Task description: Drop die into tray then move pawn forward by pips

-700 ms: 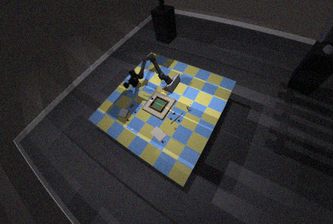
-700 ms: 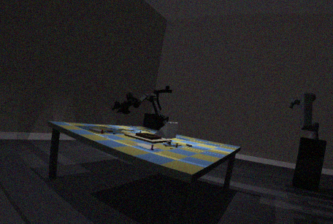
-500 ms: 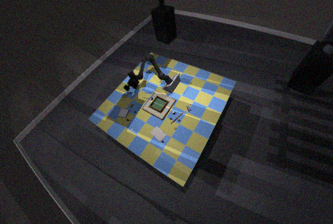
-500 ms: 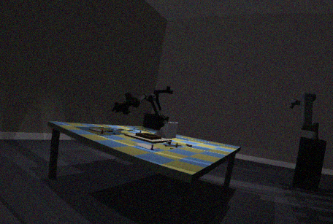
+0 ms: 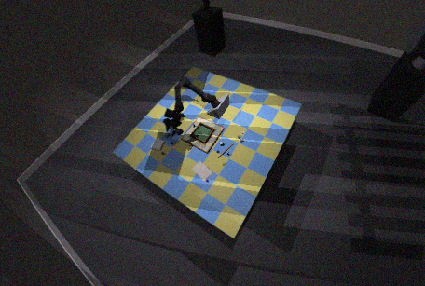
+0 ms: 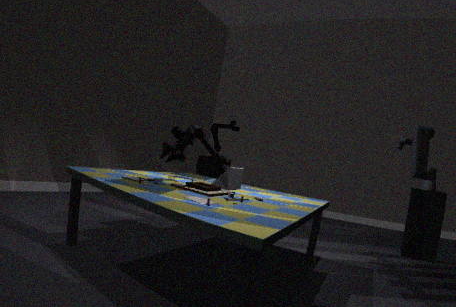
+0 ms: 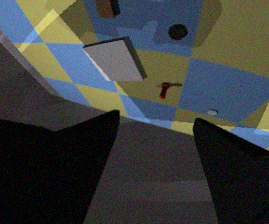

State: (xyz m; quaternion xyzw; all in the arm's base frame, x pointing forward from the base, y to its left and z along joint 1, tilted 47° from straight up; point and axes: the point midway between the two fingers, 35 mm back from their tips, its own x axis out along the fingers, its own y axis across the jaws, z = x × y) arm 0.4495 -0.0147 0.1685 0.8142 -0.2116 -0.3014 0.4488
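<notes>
My gripper tip is 36 cm to the right of the die, 22 cm past it and 13 cm above it. Also, from my gripper tip: thin brown stick: 43 cm to the left, 19 cm behind, 14 cm below; white sheet: 38 cm to the left, 14 cm below, 6 cm ahead.
</notes>
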